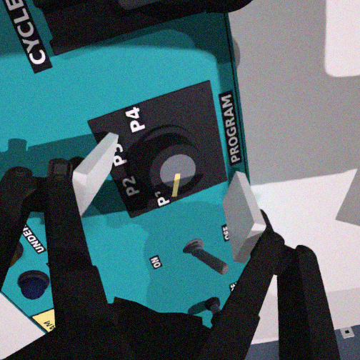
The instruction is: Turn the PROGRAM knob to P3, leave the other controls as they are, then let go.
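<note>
The PROGRAM knob is a round black knob with a grey cap, on a dark square plate marked P1, P2, P3 and P4. Its yellow pointer line points down, towards the P1 label. The P3 label is partly hidden by the left fingertip. My gripper is open, with one pale fingertip at the left of the knob and the other at its lower right. Nothing is between the fingertips that touches them, as far as I can see.
A toggle lever stands below the knob, between ON and OFF labels. A smaller lever is lower, near the right finger. A dark blue button is at the lower left. A CYCLE label is at the upper left.
</note>
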